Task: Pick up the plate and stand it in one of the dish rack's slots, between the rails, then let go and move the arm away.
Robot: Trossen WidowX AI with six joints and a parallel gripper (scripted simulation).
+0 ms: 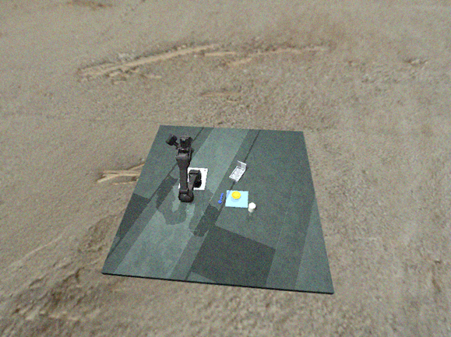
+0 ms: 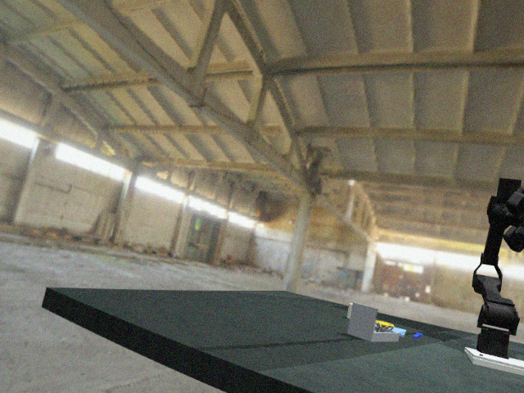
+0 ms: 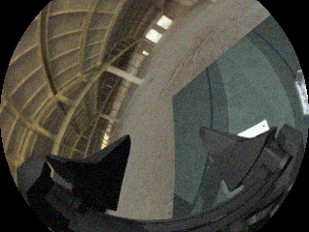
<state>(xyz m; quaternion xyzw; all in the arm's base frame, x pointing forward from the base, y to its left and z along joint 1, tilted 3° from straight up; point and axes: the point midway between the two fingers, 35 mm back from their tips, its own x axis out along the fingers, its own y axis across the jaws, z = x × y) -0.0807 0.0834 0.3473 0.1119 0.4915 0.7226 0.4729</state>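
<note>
The yellow plate lies 39 cm ahead of my gripper tip, 18 cm to the right of it and 34 cm below it. Also, from my gripper tip: light blue mat (40 cm ahead, 20 cm to the right, 35 cm below); blue spoon (29 cm ahead, 21 cm to the right, 35 cm below); grey dish rack (40 cm ahead, 1 cm to the left, 33 cm below).
</note>
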